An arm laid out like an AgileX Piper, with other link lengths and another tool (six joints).
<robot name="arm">
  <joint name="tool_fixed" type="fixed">
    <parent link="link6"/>
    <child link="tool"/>
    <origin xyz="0.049 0.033 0.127" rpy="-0.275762 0 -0.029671"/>
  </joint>
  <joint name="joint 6" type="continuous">
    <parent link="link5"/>
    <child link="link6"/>
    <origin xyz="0 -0.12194 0" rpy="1.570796 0 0"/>
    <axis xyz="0 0 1"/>
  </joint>
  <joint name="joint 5" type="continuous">
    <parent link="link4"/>
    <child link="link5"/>
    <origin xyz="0 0 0" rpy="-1.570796 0 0"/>
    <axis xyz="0 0 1"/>
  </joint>
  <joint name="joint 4" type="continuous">
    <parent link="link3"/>
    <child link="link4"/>
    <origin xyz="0.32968 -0.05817 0" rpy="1.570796 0 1.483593"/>
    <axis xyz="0 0 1"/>
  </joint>
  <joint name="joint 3" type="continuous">
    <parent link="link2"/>
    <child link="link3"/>
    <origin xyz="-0.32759 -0.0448 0"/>
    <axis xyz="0 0 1"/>
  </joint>
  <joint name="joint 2" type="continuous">
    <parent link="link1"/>
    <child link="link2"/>
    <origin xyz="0 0 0" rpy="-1.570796 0 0"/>
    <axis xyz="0 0 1"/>
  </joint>
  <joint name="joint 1" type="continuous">
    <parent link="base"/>
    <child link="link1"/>
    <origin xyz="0 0 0.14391"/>
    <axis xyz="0 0 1"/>
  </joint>
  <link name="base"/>
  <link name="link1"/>
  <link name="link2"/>
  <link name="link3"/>
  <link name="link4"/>
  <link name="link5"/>
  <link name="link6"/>
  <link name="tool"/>
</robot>
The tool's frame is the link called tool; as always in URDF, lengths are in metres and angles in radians. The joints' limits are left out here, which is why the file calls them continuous.
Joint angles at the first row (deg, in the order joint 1, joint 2, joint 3, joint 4, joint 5, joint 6):
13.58, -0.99, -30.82, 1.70, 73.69, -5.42
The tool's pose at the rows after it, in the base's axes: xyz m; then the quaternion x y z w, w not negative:
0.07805 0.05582 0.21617 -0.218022 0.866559 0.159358 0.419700
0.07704 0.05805 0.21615 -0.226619 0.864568 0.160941 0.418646
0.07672 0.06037 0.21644 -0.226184 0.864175 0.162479 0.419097
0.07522 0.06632 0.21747 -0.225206 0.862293 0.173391 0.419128
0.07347 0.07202 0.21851 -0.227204 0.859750 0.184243 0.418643
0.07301 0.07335 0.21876 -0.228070 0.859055 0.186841 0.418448
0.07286 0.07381 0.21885 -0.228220 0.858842 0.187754 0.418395
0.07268 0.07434 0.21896 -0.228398 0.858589 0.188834 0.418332
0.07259 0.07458 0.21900 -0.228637 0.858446 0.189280 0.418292
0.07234 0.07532 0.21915 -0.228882 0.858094 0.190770 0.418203
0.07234 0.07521 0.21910 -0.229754 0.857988 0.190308 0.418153
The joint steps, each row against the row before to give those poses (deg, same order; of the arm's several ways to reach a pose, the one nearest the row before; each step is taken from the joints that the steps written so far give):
-0.99, 0.00, 0.01, 0.45, 0.00, -0.25
-0.27, 0.00, -0.01, 0.88, 0.00, -1.22
-1.18, 0.00, 0.01, 1.13, 0.00, -0.90
-0.62, 0.00, 0.00, 1.65, 0.00, -0.18
-0.19, 0.00, -0.01, 1.47, 0.00, -0.18
0.01, 0.00, 0.00, 0.33, 0.00, -0.05
-0.01, 0.00, 0.00, 0.11, 0.00, 0.00
0.00, 0.00, 0.00, 0.13, 0.00, 0.00
0.01, 0.00, 0.00, 0.06, 0.00, -0.02
-0.01, 0.00, 0.00, 0.18, 0.00, 0.00
0.01, 0.00, 0.00, 0.00, 0.00, -0.11

